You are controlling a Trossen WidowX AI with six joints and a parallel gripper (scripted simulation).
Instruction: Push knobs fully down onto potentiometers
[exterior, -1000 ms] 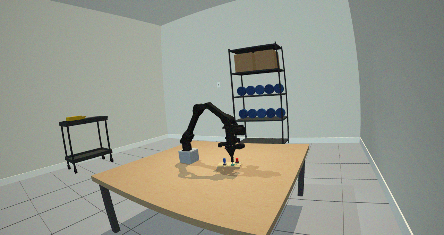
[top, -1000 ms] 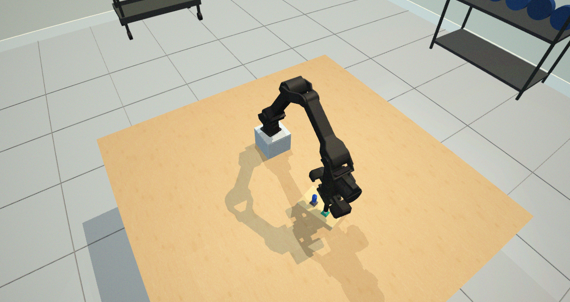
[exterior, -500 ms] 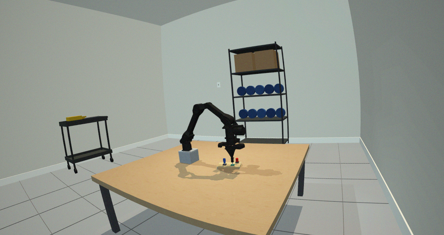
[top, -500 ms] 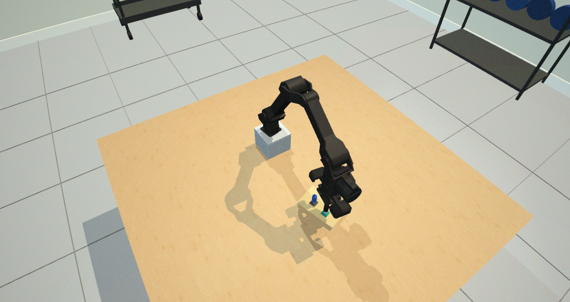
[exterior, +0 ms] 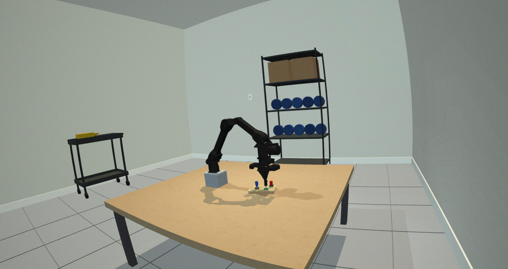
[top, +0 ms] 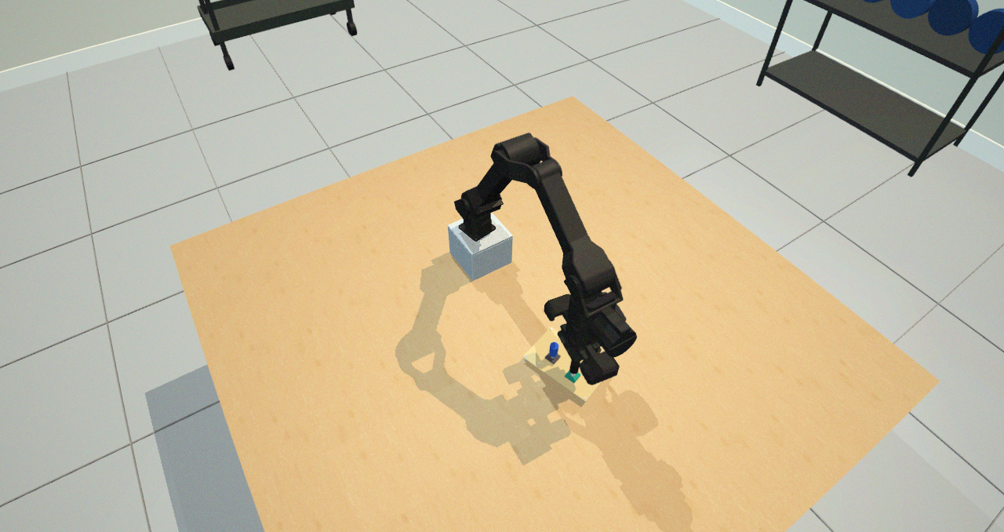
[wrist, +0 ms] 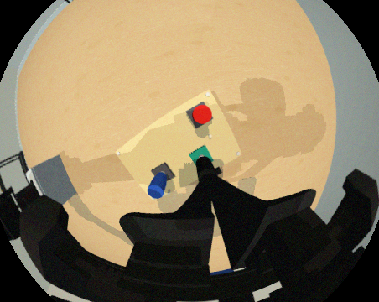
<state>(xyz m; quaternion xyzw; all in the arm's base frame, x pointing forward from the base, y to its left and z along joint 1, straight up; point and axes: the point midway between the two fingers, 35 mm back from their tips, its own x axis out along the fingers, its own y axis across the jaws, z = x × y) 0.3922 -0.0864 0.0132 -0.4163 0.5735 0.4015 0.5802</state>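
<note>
Right now my gripper tip is 60 mm past the blue knob and 30 mm above it.
</note>
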